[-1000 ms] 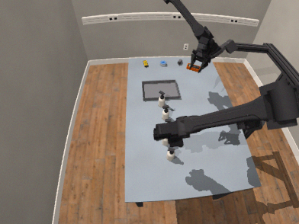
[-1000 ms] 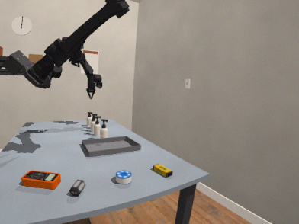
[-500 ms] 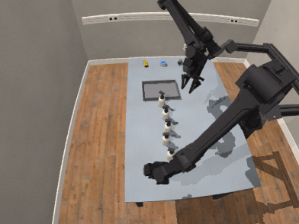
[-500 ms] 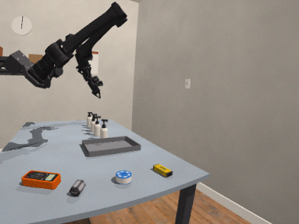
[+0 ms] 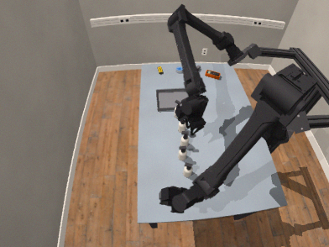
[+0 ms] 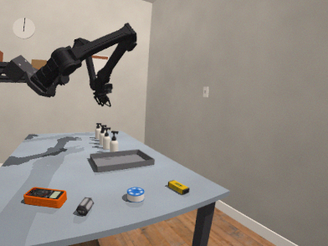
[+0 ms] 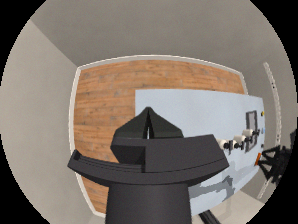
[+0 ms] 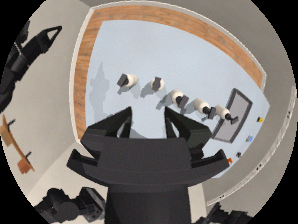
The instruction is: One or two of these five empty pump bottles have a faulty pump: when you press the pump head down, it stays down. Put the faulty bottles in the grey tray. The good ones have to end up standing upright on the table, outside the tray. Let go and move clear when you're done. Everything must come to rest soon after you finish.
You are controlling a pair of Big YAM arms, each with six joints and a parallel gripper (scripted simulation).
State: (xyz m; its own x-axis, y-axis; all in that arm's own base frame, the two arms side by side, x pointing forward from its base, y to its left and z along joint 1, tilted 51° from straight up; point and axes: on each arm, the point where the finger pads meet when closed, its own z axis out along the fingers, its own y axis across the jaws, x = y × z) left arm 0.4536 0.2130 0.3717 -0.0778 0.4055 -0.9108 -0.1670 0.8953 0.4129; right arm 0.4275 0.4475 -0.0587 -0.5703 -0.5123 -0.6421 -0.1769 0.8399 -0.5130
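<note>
Right now my right hand is 48 cm to the left of the grey tray and 27 cm above it. The rest, counted from my right hand: blue-and-white roll 8 cm behind, 84 cm to the right, 27 cm below; yellow tool 9 cm ahead, 86 cm to the right, 27 cm below; orange multimeter 38 cm behind, 76 cm to the right, 27 cm below.
</note>
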